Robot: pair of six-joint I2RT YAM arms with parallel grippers.
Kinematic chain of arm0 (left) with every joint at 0, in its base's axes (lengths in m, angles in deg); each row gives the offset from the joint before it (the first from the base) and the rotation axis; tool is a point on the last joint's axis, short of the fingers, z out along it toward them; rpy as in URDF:
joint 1: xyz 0 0 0.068 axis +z
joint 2: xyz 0.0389 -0.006 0.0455 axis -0.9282 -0.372 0
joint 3: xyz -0.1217 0.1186 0.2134 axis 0.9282 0.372 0
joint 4: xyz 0.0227 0.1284 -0.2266 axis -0.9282 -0.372 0
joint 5: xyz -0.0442 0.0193 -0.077 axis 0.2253 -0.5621 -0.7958
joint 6: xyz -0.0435 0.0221 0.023 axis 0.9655 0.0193 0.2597
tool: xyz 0 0 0 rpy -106.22 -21.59 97.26
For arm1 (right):
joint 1: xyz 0 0 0.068 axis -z
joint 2: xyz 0.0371 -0.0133 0.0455 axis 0.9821 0.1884 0
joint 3: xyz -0.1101 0.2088 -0.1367 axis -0.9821 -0.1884 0
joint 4: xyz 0.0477 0.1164 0.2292 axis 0.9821 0.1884 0
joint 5: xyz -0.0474 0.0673 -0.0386 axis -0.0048 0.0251 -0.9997
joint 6: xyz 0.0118 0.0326 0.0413 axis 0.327 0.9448 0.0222
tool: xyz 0 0 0 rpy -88.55 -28.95 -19.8
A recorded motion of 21 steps. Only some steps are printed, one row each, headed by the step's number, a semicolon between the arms.
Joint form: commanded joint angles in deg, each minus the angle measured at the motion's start. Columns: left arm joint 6, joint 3, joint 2, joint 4, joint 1, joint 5; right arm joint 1, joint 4, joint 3, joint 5, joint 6, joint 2.
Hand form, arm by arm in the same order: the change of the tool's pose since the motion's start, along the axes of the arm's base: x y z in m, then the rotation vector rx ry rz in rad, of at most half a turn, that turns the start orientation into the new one. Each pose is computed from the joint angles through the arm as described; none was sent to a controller.
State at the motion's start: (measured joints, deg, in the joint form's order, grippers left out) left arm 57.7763 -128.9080 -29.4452 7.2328 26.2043 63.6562; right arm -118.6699 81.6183 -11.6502 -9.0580 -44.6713 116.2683
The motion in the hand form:
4: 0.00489 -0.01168 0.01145 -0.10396 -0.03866 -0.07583; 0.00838 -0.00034 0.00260 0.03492 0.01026 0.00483
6: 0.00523 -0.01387 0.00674 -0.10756 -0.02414 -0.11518; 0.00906 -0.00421 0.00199 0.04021 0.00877 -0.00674
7: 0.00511 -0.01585 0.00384 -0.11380 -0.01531 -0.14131; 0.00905 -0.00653 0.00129 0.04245 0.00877 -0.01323
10: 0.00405 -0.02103 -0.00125 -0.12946 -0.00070 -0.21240; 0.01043 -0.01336 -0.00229 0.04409 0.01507 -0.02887
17: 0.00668 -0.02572 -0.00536 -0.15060 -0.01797 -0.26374; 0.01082 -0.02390 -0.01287 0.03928 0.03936 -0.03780
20: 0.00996 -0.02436 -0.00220 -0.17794 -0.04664 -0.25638; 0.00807 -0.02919 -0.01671 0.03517 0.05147 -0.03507
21: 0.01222 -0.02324 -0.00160 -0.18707 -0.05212 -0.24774; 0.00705 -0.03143 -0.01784 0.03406 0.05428 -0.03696
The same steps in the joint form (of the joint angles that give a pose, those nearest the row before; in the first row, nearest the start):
4: 0.30 -1.55 -1.13 5.24 -0.41 -4.89; 1.15 -1.17 1.17 2.21 1.01 1.17
6: -0.38 -1.33 -1.93 5.73 -0.41 -7.17; 1.74 -1.74 0.49 2.23 1.23 0.72
7: -0.66 -1.18 -2.46 6.27 -0.52 -8.66; 2.05 -2.04 0.00 2.23 1.37 0.41
10: -1.71 -0.99 -3.58 7.42 -0.90 -12.40; 3.16 -2.60 -1.23 2.57 1.54 -0.08
17: -2.98 -0.80 -5.02 10.39 -0.92 -14.99; 4.81 -3.25 -3.73 3.89 1.46 -0.60
20: -2.67 -0.56 -4.93 12.85 -0.36 -15.21; 5.38 -3.00 -5.10 4.63 1.24 -1.43
21: -2.35 -0.56 -5.04 13.57 0.04 -15.24; 5.62 -2.97 -5.64 4.77 1.19 -1.81

